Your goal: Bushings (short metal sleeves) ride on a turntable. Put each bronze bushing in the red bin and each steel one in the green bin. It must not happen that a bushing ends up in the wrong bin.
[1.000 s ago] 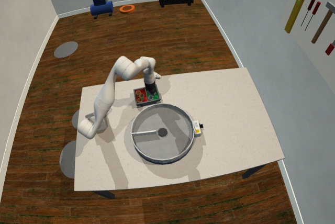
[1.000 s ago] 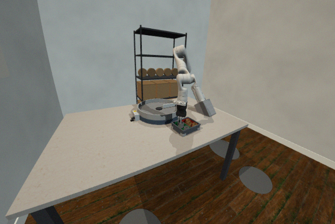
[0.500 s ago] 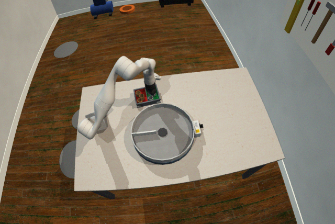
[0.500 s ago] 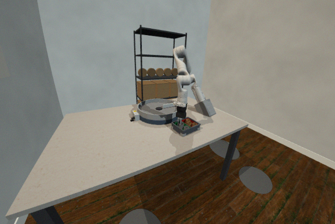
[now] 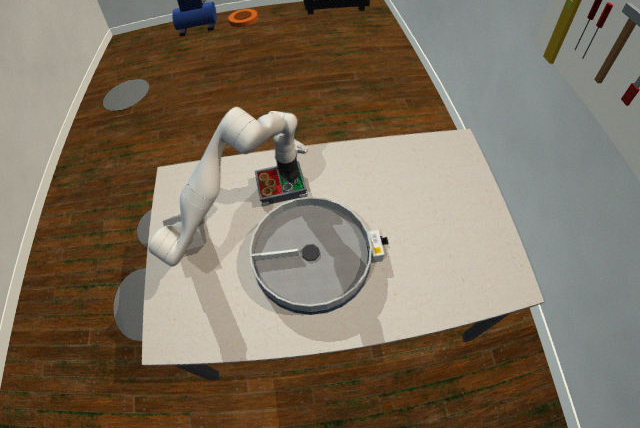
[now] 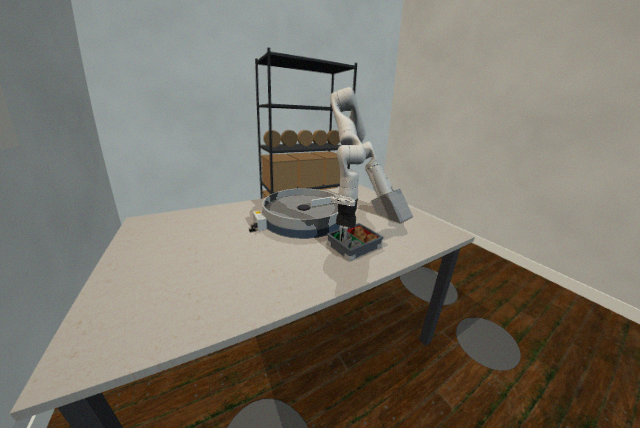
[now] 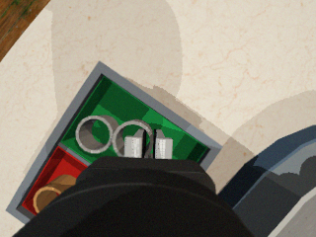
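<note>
Now: the bin 60 mm behind my hand, 10 mm to the left of it and 30 mm below it. The rest, counted from my hand: grey turntable: 330 mm to the right.
</note>
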